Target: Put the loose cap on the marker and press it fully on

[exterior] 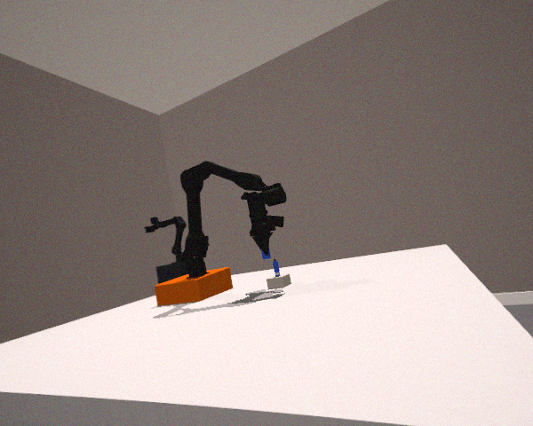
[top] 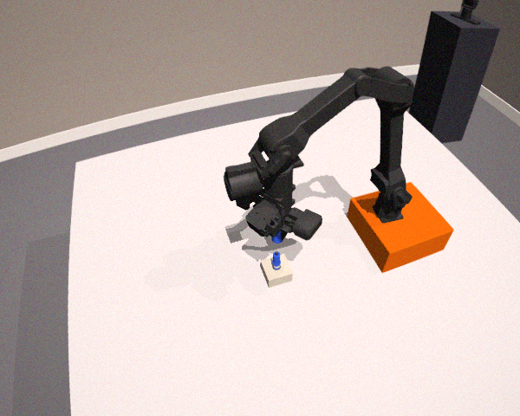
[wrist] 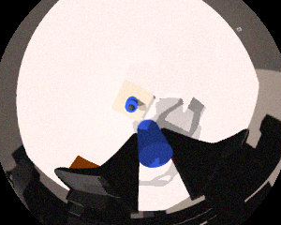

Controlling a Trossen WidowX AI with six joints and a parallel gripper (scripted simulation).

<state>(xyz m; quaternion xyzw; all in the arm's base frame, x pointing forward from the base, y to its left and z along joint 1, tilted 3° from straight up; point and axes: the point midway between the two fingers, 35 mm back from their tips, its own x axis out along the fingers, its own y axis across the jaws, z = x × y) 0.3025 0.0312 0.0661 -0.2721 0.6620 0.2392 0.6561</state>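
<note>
Right now my gripper tip is 10 mm short of the holder block, 30 mm to the right of it and 90 mm above it. Also, from my gripper tip: blue marker cap 10 mm above.
</note>
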